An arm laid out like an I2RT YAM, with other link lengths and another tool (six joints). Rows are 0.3 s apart.
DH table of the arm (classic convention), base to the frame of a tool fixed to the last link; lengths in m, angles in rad. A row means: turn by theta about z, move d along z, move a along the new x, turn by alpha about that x. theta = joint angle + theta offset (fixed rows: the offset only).
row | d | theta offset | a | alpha
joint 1 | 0.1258 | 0.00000 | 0.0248 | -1.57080
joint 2 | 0.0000 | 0.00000 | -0.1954 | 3.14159
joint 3 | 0.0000 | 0.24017 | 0.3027 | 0.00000
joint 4 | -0.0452 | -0.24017 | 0.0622 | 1.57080
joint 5 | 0.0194 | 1.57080 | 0.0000 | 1.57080
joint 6 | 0.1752 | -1.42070 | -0.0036 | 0.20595
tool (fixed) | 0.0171 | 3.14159 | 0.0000 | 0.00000
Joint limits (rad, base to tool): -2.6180..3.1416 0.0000..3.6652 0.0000..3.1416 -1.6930..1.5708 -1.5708..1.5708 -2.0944..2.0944
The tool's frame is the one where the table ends.
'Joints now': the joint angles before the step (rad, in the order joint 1, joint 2, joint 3, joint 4, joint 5, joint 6). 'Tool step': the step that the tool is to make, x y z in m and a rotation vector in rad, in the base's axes. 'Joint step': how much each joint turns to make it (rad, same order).
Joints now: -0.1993 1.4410 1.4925 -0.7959 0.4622 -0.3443
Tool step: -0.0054 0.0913 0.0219 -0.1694 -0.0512 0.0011
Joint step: 0.3399 0.0090 0.0000 -0.0171 0.3620 0.1363
